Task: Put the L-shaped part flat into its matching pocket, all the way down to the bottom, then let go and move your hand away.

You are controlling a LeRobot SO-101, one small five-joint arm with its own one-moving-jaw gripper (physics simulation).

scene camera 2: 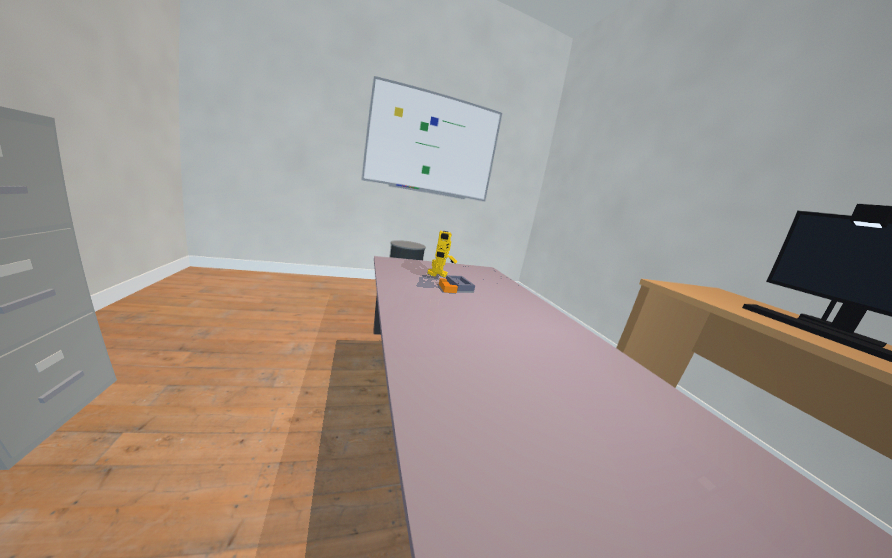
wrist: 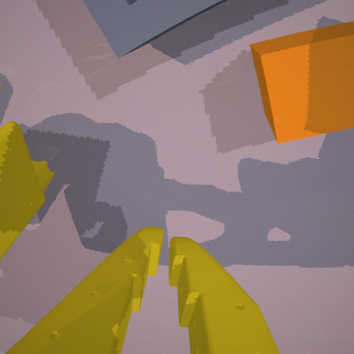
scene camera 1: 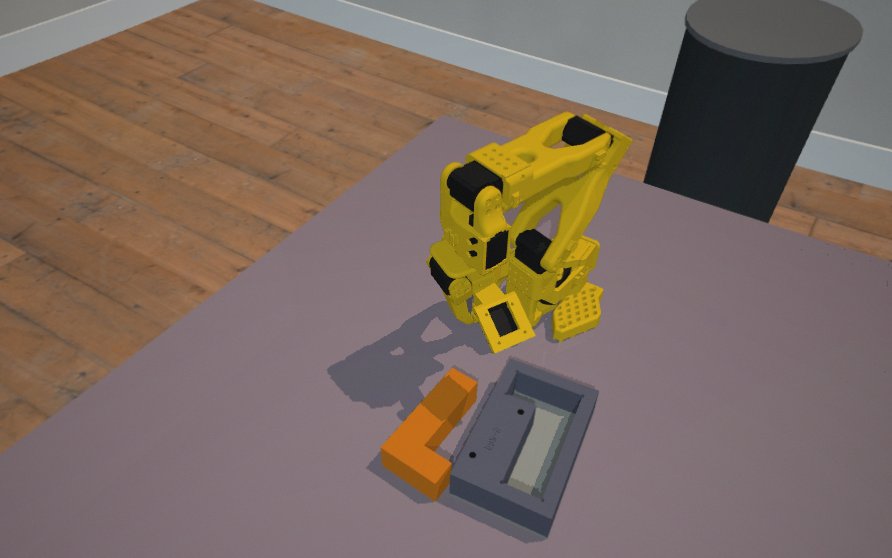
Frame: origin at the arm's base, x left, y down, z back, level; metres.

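Where they show: hand, tool point: [scene camera 2: 439, 268] [wrist: 160, 245] [scene camera 1: 473, 319]; arm's base, link origin: [scene camera 2: 438, 275] [scene camera 1: 544, 316].
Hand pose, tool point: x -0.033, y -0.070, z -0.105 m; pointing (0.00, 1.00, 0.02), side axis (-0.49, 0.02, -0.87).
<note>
Each offset is from my tool point to the top centre of the thing. Level surfaces: height alone.
The orange L-shaped part @(dx +0.026, dy +0.040, dz -0.091 m) [scene camera 1: 409, 444] [scene camera 2: 448, 286] [wrist: 290, 95] lies flat on the table along the near-left side of the grey-blue pocket block @(dx +0.096, dy +0.033, dz -0.061 m) [scene camera 1: 493, 463] [scene camera 2: 468, 287] [wrist: 135, 27]. In scene camera 1 its short leg points to the block's near-left corner, with little or no gap there. The block's pocket shows its pale floor and no part in it. My gripper [scene camera 1: 468, 321] [wrist: 166, 235] is shut and empty, low over the table behind the part's far end and apart from it. In the wrist view the tips are together and the part lies beyond them, to the right.
The arm's yellow base [scene camera 1: 578, 312] stands on the mauve table @(dy +0.070 m) [scene camera 1: 723, 427] behind the block. A dark bin [scene camera 1: 736, 125] stands past the table's far edge. A desk [scene camera 2: 756, 315] with a monitor and a grey cabinet [scene camera 2: 39, 276] stand away from the table.
</note>
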